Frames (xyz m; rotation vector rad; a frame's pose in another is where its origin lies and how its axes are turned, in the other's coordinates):
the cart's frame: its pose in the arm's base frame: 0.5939 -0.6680 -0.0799 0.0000 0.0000 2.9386
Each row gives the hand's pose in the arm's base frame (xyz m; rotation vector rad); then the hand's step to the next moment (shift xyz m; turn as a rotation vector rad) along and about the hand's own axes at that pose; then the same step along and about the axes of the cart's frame.
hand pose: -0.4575 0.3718 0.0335 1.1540 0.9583 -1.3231
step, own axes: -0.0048 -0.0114 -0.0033 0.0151 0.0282 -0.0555
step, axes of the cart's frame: 0.0121 -0.0029 0.0032 -0.0242 -0.0543 -0.0239
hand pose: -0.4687 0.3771 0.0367 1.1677 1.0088 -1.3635
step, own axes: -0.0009 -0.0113 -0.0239 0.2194 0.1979 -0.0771
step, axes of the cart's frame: 0.0132 -0.0226 -0.0036 -0.1994 -0.0549 -0.2247
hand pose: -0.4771 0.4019 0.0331 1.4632 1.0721 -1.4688
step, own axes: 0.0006 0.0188 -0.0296 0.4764 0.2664 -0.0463
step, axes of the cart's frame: -0.0227 -0.0267 -0.0006 -0.2546 -0.0217 -0.4845
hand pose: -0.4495 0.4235 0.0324 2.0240 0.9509 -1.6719
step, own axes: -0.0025 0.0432 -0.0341 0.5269 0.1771 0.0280
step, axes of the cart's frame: -0.0549 -0.0015 0.0044 -0.1399 -0.0285 -0.5380
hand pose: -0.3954 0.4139 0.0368 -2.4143 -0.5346 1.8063
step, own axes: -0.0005 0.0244 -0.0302 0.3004 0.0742 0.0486
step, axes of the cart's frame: -0.0370 0.0115 0.0030 -0.0395 -0.0288 -0.3094
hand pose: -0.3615 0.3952 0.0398 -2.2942 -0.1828 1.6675
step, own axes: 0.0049 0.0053 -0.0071 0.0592 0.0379 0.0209
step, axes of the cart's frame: -0.0087 0.0032 -0.0041 0.0003 0.0166 -0.0714
